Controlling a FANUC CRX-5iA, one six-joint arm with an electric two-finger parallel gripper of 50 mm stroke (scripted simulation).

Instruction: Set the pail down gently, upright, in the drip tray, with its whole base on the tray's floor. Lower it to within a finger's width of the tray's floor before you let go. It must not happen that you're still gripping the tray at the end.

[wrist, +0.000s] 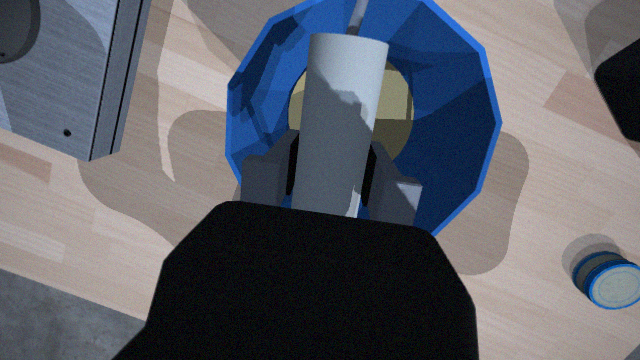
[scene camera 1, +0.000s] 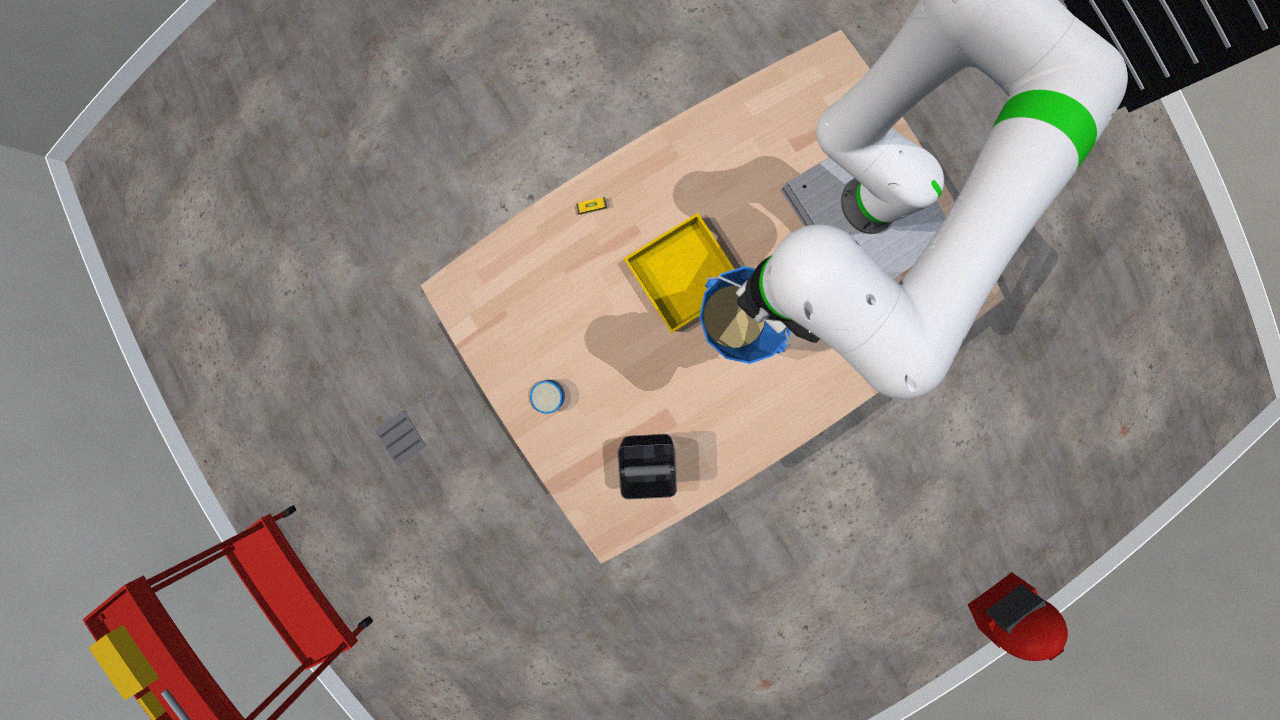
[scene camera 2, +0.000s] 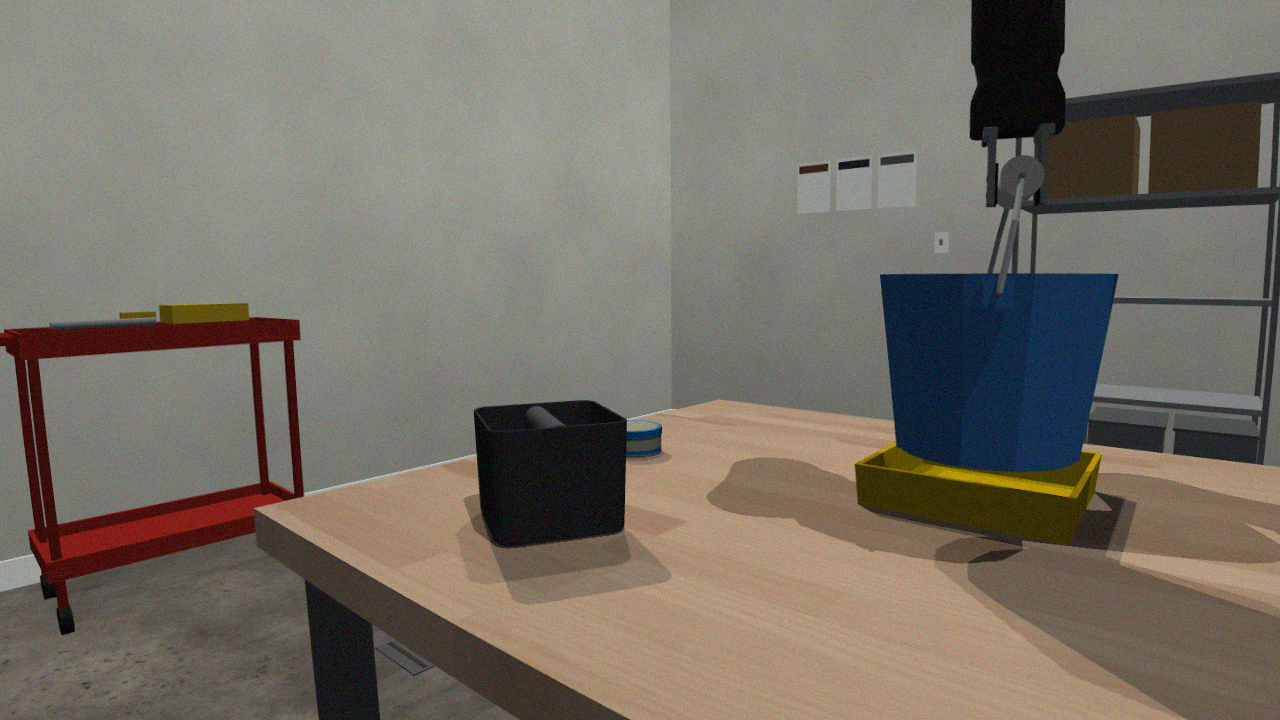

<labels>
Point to a blue pail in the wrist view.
438, 118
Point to a yellow drip tray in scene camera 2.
At 927, 489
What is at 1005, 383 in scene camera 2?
A blue pail.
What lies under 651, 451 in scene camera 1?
A black box.
</labels>
